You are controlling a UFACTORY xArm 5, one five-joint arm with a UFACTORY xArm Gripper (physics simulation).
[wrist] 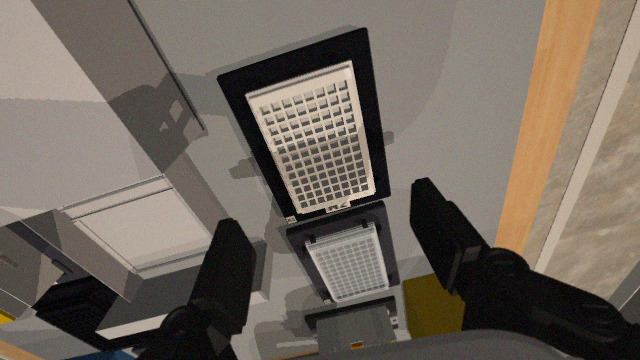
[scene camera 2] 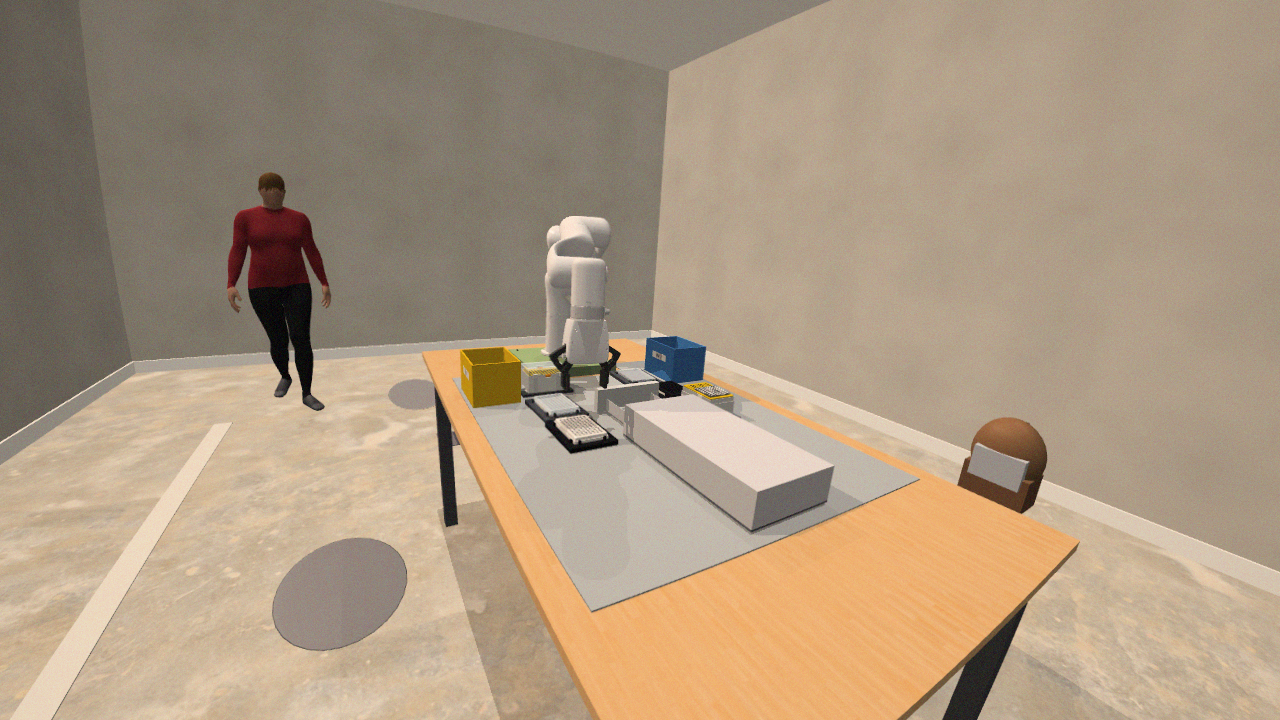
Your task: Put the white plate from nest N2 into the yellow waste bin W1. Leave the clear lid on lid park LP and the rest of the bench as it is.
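Places are measured from the arm's base along level axes (x ahead, y up, z right), in centimetres.
Where they show: gripper, fingertip midpoint: [wrist: 326, 219] [scene camera 2: 584, 388].
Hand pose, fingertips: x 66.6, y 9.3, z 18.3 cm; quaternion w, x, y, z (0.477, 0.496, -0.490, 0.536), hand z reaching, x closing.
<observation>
Things, the pixels of their top centre, and the offset from my fingertips. "spot": a spot on its surface instead.
- white plate at its top centre: [wrist: 320, 153] [scene camera 2: 580, 425] dx -1.1, dy -9.6, dz +0.3 cm
- black nest N2 at a spot on its surface: [scene camera 2: 573, 443] spot: dx +4.9, dy -10.9, dz +4.6 cm
- yellow waste bin W1 at its top centre: [scene camera 2: 489, 355] dx -36.8, dy -0.3, dz +13.8 cm
- clear-topped gridded piece at its top centre: [wrist: 352, 272] [scene camera 2: 556, 401] dx -18.7, dy -9.6, dz +0.0 cm
- grey-lidded box at its top centre: [scene camera 2: 544, 365] dx -36.5, dy -4.5, dz -2.5 cm
- blue bin at its top centre: [scene camera 2: 675, 342] dx -37.2, dy -0.3, dz -50.8 cm
- yellow rack at its top centre: [scene camera 2: 708, 388] dx -1.1, dy -4.6, dz -37.6 cm
The white plate [scene camera 2: 581, 428] [wrist: 315, 145] sits flat in the black nest N2 [scene camera 2: 572, 443] [wrist: 374, 125]. My gripper [scene camera 2: 585, 385] [wrist: 326, 219] is open and empty, above the bench and apart from the plate. In the wrist view the plate's near end and the N2 label lie between the fingertips. The yellow waste bin W1 [scene camera 2: 490, 380] [wrist: 432, 305] stands at the left table edge; its inside bottom is hidden. A clear-topped gridded piece [scene camera 2: 557, 405] [wrist: 350, 265] sits on the dark holder beside N2; I cannot tell whether this is lid park LP.
A long pale block [scene camera 2: 729, 456] lies right of N2. A grey-lidded box [scene camera 2: 539, 380] [wrist: 355, 330] stands near the yellow bin. The blue bin [scene camera 2: 675, 360] and a yellow rack [scene camera 2: 709, 390] are at the right. A person in red [scene camera 2: 275, 250] stands beyond the table's left side.
</observation>
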